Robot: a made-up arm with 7 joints. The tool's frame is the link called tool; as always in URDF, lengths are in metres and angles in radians. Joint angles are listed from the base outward.
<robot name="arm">
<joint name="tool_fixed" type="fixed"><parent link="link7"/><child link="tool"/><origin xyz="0 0 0"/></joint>
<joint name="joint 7" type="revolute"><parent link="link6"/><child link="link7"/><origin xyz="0 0 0"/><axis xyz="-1 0 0"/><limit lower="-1.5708" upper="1.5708"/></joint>
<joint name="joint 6" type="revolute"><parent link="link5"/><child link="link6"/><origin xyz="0 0 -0.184"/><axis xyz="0 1 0"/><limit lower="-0.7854" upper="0.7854"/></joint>
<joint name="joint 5" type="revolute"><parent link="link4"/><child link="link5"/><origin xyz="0 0 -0.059"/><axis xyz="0 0 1"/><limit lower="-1.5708" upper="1.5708"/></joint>
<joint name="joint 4" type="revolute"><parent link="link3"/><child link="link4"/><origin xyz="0 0 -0.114"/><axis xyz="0 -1 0"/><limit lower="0" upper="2.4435"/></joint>
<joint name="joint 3" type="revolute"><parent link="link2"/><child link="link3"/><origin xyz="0 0 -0.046"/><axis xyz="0 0 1"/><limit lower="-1.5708" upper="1.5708"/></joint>
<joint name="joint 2" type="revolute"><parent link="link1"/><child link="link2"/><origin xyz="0 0.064 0"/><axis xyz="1 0 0"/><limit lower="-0.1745" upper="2"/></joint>
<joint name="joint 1" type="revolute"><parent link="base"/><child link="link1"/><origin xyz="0 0.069 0"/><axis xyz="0 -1 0"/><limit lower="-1.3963" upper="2"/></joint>
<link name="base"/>
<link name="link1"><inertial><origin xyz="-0.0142 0.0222 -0.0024"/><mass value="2.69"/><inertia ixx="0.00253" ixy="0" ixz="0" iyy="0.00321" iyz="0" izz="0.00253"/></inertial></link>
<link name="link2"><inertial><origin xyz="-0.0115 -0.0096 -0.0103"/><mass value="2.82"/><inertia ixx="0.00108" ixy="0" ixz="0" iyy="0.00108" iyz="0" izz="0.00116"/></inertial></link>
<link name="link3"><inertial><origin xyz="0.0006 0.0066 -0.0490"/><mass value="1.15"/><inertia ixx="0.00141" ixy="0" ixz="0" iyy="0.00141" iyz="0" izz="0.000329"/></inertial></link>
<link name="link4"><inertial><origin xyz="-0.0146 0.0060 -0.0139"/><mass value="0.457"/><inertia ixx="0.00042" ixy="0" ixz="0" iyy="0.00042" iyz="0" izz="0.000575"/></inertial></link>
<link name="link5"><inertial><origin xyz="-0.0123 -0.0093 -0.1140"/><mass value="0.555"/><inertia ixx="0.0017" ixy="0" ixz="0" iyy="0.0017" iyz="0" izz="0.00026"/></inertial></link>
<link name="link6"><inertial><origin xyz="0.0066 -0.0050 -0.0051"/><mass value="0.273"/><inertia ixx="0.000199" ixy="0" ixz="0" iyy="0.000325" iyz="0" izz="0.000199"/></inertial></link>
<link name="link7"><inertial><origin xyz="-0.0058 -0.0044 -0.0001"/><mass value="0.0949"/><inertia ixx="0.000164" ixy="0" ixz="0" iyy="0.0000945" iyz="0" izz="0.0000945"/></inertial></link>
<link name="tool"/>
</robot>
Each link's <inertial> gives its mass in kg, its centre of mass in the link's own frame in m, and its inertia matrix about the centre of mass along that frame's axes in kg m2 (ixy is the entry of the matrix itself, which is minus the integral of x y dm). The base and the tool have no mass. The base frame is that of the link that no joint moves.
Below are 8 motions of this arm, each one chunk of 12 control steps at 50 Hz.
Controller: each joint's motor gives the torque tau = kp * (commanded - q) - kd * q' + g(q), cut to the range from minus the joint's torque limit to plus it. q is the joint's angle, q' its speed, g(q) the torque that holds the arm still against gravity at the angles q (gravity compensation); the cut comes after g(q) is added. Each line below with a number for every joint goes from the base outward.
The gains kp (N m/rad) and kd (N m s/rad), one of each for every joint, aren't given. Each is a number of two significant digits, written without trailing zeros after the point. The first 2 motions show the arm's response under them.
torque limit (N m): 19 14 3.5 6.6 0.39 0.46 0.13
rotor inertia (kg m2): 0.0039 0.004 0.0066 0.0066 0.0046 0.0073 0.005
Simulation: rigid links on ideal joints. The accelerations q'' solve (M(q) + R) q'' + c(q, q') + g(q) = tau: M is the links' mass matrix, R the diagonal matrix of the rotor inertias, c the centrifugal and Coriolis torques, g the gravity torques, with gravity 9.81 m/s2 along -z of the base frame. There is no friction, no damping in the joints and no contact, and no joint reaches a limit. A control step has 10 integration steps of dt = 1/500 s. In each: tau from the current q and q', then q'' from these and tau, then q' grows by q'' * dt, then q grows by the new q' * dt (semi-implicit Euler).
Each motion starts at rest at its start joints. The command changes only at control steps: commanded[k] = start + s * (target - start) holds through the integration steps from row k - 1 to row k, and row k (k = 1, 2, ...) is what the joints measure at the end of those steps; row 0 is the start. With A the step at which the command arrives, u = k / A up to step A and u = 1 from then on. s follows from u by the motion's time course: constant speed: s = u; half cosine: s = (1 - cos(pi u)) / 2; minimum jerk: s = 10 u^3 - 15 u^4 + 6 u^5; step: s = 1 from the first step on.
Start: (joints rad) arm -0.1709 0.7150 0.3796 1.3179 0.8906 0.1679 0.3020
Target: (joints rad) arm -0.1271 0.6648 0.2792 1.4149 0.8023 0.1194 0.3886
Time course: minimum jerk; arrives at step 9
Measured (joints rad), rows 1 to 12:
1: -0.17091 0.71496 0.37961 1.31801 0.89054 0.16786 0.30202
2: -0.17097 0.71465 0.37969 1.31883 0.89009 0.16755 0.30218
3: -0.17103 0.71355 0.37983 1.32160 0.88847 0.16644 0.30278
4: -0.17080 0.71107 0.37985 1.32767 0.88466 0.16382 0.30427
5: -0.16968 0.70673 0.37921 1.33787 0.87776 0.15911 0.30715
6: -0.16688 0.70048 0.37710 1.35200 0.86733 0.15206 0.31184
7: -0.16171 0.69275 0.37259 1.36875 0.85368 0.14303 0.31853
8: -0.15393 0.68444 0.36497 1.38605 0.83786 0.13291 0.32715
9: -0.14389 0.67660 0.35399 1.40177 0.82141 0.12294 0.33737
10: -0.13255 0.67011 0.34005 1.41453 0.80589 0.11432 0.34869
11: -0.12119 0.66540 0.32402 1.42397 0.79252 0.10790 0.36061
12: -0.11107 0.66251 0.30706 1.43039 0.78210 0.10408 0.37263
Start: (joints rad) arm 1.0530 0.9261 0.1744 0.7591 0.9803 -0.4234 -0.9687
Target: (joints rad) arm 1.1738 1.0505 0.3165 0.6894 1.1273 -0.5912 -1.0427
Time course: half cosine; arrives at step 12
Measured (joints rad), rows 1 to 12:
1: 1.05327 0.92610 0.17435 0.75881 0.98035 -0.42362 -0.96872
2: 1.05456 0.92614 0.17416 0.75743 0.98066 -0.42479 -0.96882
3: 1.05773 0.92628 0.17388 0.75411 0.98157 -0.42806 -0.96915
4: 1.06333 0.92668 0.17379 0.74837 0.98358 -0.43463 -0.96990
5: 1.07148 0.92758 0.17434 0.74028 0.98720 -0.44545 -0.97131
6: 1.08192 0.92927 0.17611 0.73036 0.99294 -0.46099 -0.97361
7: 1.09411 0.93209 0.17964 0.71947 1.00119 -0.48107 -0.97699
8: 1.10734 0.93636 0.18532 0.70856 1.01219 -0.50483 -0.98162
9: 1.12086 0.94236 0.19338 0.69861 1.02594 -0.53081 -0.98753
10: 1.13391 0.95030 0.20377 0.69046 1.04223 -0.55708 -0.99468
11: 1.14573 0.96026 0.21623 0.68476 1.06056 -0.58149 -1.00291
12: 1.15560 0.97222 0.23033 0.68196 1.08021 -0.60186 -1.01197
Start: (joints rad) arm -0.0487 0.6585 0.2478 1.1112 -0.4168 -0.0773 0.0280
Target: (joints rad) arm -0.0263 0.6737 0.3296 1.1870 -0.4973 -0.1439 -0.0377
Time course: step
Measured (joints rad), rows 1 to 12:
1: -0.05229 0.65678 0.25219 1.12034 -0.42016 -0.08189 0.02670
2: -0.05780 0.65308 0.26132 1.13840 -0.42857 -0.09338 0.02322
3: -0.06063 0.64886 0.27158 1.15715 -0.44046 -0.10923 0.01782
4: -0.05894 0.64532 0.28087 1.17227 -0.45435 -0.12665 0.01084
5: -0.05297 0.64327 0.28833 1.18253 -0.46891 -0.14307 0.00264
6: -0.04414 0.64314 0.29391 1.18856 -0.48307 -0.15648 -0.00642
7: -0.03422 0.64505 0.29799 1.19179 -0.49596 -0.16565 -0.01594
8: -0.02475 0.64887 0.30110 1.19358 -0.50693 -0.17015 -0.02555
9: -0.01680 0.65426 0.30382 1.19488 -0.51557 -0.17029 -0.03487
10: -0.01091 0.66082 0.30665 1.19612 -0.52170 -0.16693 -0.04359
11: -0.00718 0.66805 0.30998 1.19731 -0.52531 -0.16124 -0.05143
12: -0.00541 0.67547 0.31409 1.19827 -0.52657 -0.15445 -0.05814

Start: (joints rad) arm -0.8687 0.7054 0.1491 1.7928 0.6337 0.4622 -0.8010
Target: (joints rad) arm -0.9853 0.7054 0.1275 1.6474 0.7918 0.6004 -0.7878
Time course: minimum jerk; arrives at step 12
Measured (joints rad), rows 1 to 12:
1: -0.86871 0.70541 0.14910 1.79275 0.63374 0.46225 -0.80100
2: -0.86882 0.70548 0.14911 1.79233 0.63411 0.46265 -0.80098
3: -0.86929 0.70576 0.14916 1.79078 0.63551 0.46416 -0.80091
4: -0.87060 0.70641 0.14935 1.78704 0.63897 0.46788 -0.80072
5: -0.87343 0.70763 0.14982 1.77998 0.64570 0.47501 -0.80037
6: -0.87852 0.70950 0.15075 1.76875 0.65672 0.48648 -0.79978
7: -0.88653 0.71201 0.15226 1.75306 0.67259 0.50266 -0.79892
8: -0.89784 0.71496 0.15438 1.73333 0.69317 0.52311 -0.79779
9: -0.91244 0.71800 0.15700 1.71071 0.71756 0.54653 -0.79642
10: -0.92984 0.72065 0.15989 1.68696 0.74411 0.57094 -0.79487
11: -0.94913 0.72238 0.16269 1.66412 0.77069 0.59395 -0.79324
12: -0.96904 0.72276 0.16492 1.64412 0.79506 0.61327 -0.79163

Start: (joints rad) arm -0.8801 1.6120 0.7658 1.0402 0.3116 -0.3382 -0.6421
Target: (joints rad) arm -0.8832 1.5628 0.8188 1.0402 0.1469 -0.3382 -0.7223
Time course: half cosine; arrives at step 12
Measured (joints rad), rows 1 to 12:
1: -0.88013 1.61196 0.76588 1.04023 0.31151 -0.33820 -0.64213
2: -0.88026 1.61175 0.76625 1.04039 0.31100 -0.33819 -0.64229
3: -0.88054 1.61117 0.76722 1.04077 0.30952 -0.33818 -0.64277
4: -0.88099 1.61001 0.76906 1.04147 0.30640 -0.33817 -0.64380
5: -0.88156 1.60809 0.77192 1.04246 0.30093 -0.33817 -0.64565
6: -0.88218 1.60532 0.77587 1.04365 0.29254 -0.33818 -0.64856
7: -0.88276 1.60168 0.78085 1.04487 0.28081 -0.33822 -0.65273
8: -0.88322 1.59722 0.78668 1.04593 0.26561 -0.33830 -0.65828
9: -0.88347 1.59208 0.79310 1.04661 0.24713 -0.33840 -0.66522
10: -0.88349 1.58648 0.79980 1.04674 0.22590 -0.33852 -0.67346
11: -0.88324 1.58065 0.80642 1.04622 0.20276 -0.33864 -0.68277
12: -0.88275 1.57488 0.81259 1.04501 0.17886 -0.33874 -0.69281

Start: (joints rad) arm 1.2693 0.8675 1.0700 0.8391 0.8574 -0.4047 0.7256
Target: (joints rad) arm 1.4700 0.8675 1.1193 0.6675 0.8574 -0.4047 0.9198
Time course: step
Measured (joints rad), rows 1 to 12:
1: 1.30045 0.87589 1.07208 0.80503 0.85529 -0.40537 0.73055
2: 1.36136 0.88921 1.08092 0.74366 0.85067 -0.40624 0.74306
3: 1.42221 0.89773 1.09714 0.69034 0.84583 -0.40648 0.76125
4: 1.46719 0.89811 1.11599 0.66000 0.84303 -0.40598 0.78354
5: 1.49294 0.89184 1.13157 0.65135 0.84347 -0.40506 0.80864
6: 1.50290 0.88254 1.14067 0.65559 0.84714 -0.40413 0.83546
7: 1.50239 0.87354 1.14309 0.66387 0.85320 -0.40353 0.86300
8: 1.49620 0.86669 1.14039 0.67054 0.86045 -0.40335 0.89029
9: 1.48786 0.86234 1.13466 0.67349 0.86770 -0.40353 0.91641
10: 1.47962 0.85992 1.12785 0.67296 0.87393 -0.40393 0.94052
11: 1.47271 0.85852 1.12148 0.67030 0.87841 -0.40437 0.96189
12: 1.46765 0.85735 1.11650 0.66695 0.88073 -0.40474 0.97995

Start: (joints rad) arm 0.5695 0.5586 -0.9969 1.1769 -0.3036 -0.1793 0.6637
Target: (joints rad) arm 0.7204 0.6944 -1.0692 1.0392 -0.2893 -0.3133 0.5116
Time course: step
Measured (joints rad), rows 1 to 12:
1: 0.58513 0.55705 -1.01517 1.15760 -0.29884 -0.19040 0.66025
2: 0.61757 0.55620 -1.05379 1.11990 -0.28845 -0.21665 0.65116
3: 0.65340 0.55980 -1.09721 1.08271 -0.27629 -0.25074 0.63739
4: 0.68447 0.56979 -1.13419 1.05632 -0.26522 -0.28611 0.61999
5: 0.70732 0.58601 -1.15836 1.04287 -0.25694 -0.31768 0.60000
6: 0.72164 0.60669 -1.16792 1.03927 -0.25210 -0.34208 0.57844
7: 0.72883 0.62942 -1.16439 1.04071 -0.25059 -0.35763 0.55625
8: 0.73098 0.65214 -1.15111 1.04304 -0.25198 -0.36414 0.53428
9: 0.73026 0.67352 -1.13191 1.04376 -0.25572 -0.36260 0.51331
10: 0.72847 0.69300 -1.11021 1.04202 -0.26130 -0.35482 0.49400
11: 0.72680 0.71055 -1.08859 1.03818 -0.26829 -0.34304 0.47693
12: 0.72590 0.72634 -1.06874 1.03318 -0.27632 -0.32955 0.46255

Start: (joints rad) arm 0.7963 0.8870 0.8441 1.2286 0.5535 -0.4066 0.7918
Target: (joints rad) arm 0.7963 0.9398 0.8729 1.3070 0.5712 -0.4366 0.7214
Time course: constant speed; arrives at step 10
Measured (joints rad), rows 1 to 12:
1: 0.79589 0.88685 0.84432 1.22949 0.55343 -0.40679 0.79164
2: 0.79479 0.88648 0.84493 1.23217 0.55322 -0.40746 0.79107
3: 0.79315 0.88605 0.84583 1.23677 0.55291 -0.40881 0.78988
4: 0.79136 0.88586 0.84680 1.24296 0.55256 -0.41093 0.78791
5: 0.78976 0.88623 0.84765 1.25023 0.55229 -0.41380 0.78502
6: 0.78859 0.88748 0.84824 1.25813 0.55224 -0.41730 0.78115
7: 0.78793 0.88981 0.84855 1.26633 0.55251 -0.42123 0.77626
8: 0.78776 0.89335 0.84863 1.27466 0.55319 -0.42540 0.77035
9: 0.78798 0.89812 0.84862 1.28303 0.55434 -0.42960 0.76346
10: 0.78847 0.90408 0.84871 1.29147 0.55598 -0.43366 0.75567
11: 0.78952 0.91122 0.84885 1.29915 0.55817 -0.43728 0.74724
12: 0.79134 0.91945 0.84905 1.30518 0.56096 -0.44010 0.73854

